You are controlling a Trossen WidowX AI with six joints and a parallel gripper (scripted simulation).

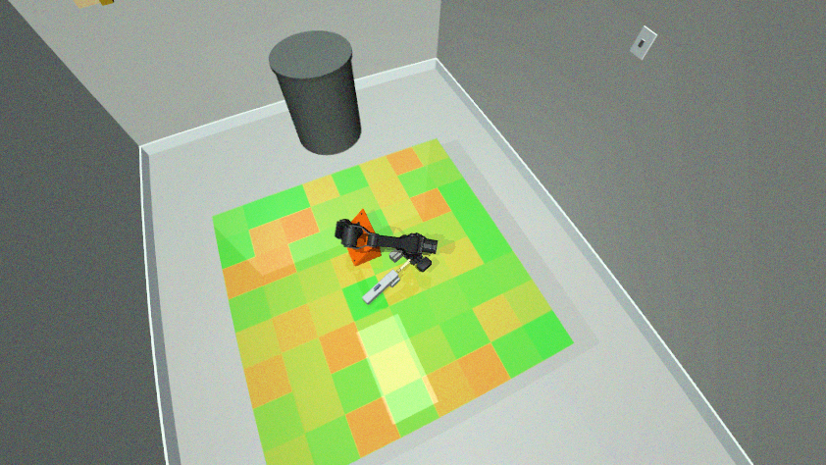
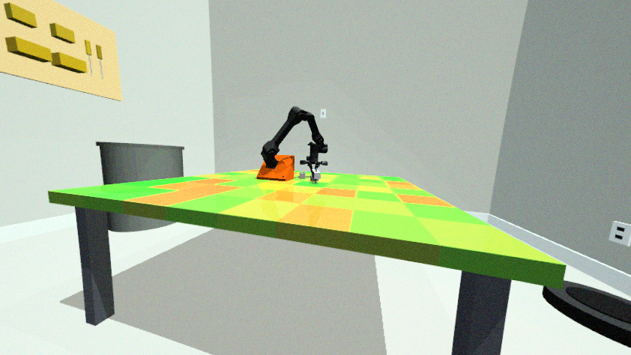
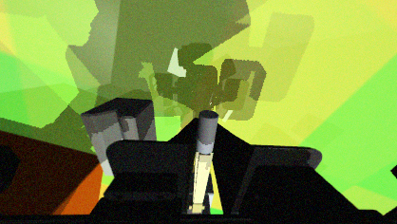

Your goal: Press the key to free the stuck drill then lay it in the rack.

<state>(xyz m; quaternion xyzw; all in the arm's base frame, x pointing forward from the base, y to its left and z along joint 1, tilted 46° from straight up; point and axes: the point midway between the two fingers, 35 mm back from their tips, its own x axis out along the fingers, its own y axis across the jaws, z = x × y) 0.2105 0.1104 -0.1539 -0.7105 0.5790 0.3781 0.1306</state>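
Right now the drill is 10 mm ahead of my gripper tip, 40 mm to the right of it and 30 mm above it. Round my gripper tip: light grey elongated block (70 mm ahead, 170 mm to the right, 20 mm above).
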